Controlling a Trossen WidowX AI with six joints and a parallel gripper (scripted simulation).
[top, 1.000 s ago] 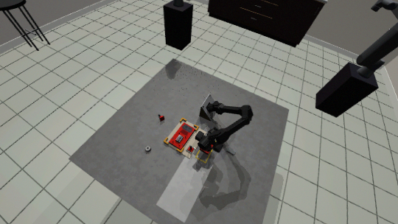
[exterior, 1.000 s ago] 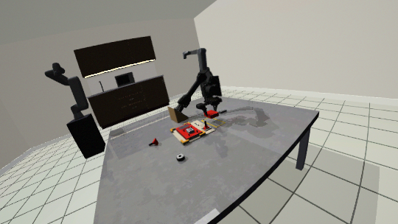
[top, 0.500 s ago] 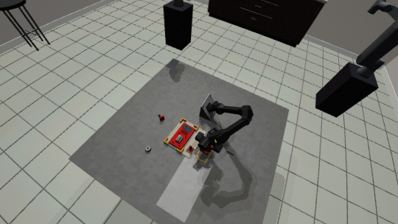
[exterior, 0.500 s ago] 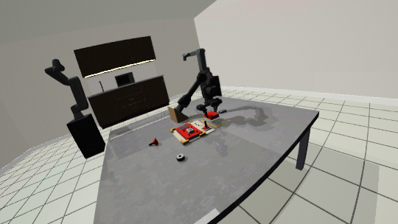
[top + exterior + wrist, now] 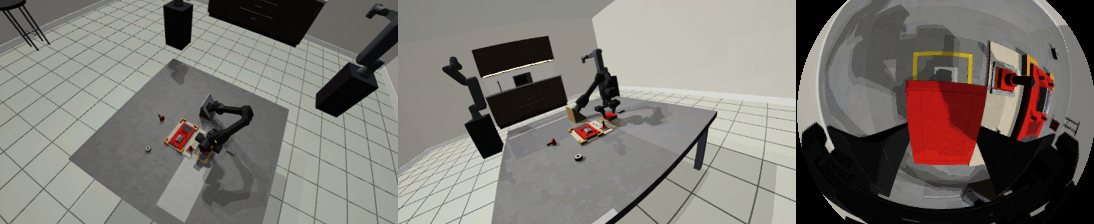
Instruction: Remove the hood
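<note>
Now: gripper tip 60 mm short of the black peg, 100 mm to the left of it and 10 mm above it. The rest, counted from my gripper tip: red hood: 10 mm above; then dark wheel: 210 mm ahead, 360 mm to the right, 30 mm below.
</note>
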